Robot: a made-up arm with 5 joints. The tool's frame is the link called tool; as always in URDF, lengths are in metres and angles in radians. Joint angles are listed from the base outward.
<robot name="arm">
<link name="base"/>
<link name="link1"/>
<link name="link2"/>
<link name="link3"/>
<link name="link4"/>
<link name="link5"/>
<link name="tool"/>
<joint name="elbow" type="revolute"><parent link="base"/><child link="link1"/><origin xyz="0.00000 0.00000 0.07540" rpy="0.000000 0.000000 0.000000"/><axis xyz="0 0 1"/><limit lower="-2.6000" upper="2.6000"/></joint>
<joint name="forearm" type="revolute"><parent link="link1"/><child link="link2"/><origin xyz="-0.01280 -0.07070 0.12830" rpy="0.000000 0.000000 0.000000"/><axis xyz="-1 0 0"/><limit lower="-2.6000" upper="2.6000"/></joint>
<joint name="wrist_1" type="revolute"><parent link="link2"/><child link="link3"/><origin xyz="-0.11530 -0.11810 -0.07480" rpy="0.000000 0.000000 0.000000"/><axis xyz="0 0 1"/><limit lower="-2.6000" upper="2.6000"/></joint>
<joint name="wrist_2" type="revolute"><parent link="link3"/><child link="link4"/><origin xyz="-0.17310 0.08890 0.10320" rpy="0.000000 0.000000 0.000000"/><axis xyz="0 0 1"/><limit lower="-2.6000" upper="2.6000"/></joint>
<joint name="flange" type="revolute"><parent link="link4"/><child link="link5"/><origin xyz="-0.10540 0.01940 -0.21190" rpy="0.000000 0.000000 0.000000"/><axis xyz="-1 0 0"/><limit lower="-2.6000" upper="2.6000"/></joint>
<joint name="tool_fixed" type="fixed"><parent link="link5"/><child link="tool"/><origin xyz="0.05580 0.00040 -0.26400" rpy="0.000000 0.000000 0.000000"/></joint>
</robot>
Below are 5 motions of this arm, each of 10 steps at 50 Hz.
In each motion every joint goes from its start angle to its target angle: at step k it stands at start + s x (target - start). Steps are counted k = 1, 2, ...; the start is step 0. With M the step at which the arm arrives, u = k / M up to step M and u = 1 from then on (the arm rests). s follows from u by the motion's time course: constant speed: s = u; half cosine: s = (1 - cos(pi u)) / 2; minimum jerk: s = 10 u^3 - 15 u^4 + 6 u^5.
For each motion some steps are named. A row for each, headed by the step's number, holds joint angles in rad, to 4 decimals.
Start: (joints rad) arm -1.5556 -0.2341 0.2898 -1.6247 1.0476
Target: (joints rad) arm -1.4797 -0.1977 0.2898 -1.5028 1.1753
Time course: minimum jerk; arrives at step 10
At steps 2, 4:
2: -1.5512 -0.2320 0.2898 -1.6176 1.0550
4: -1.5315 -0.2225 0.2898 -1.5860 1.0881

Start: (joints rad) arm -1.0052 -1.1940 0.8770 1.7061 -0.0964
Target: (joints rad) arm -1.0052 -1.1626 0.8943 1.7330 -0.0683
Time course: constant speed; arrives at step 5
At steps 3, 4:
3: -1.0052 -1.1752 0.8874 1.7222 -0.0795
4: -1.0052 -1.1689 0.8908 1.7276 -0.0739

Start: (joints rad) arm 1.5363 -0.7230 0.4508 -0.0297 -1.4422
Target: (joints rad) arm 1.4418 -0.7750 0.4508 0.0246 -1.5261
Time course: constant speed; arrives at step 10
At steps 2, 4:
2: 1.5174 -0.7334 0.4508 -0.0188 -1.4590
4: 1.4985 -0.7438 0.4508 -0.0080 -1.4758

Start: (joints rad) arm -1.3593 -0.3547 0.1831 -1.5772 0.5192
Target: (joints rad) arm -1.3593 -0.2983 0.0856 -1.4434 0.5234
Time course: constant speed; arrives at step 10
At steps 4, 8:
4: -1.3593 -0.3321 0.1441 -1.5237 0.5209
8: -1.3593 -0.3096 0.1051 -1.4702 0.5226

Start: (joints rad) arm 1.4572 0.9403 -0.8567 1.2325 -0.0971
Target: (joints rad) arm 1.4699 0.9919 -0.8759 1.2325 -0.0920
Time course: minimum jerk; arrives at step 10
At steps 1, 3, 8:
1: 1.4573 0.9407 -0.8569 1.2325 -0.0971
3: 1.4593 0.9487 -0.8598 1.2325 -0.0963
8: 1.4692 0.9889 -0.8748 1.2325 -0.0923

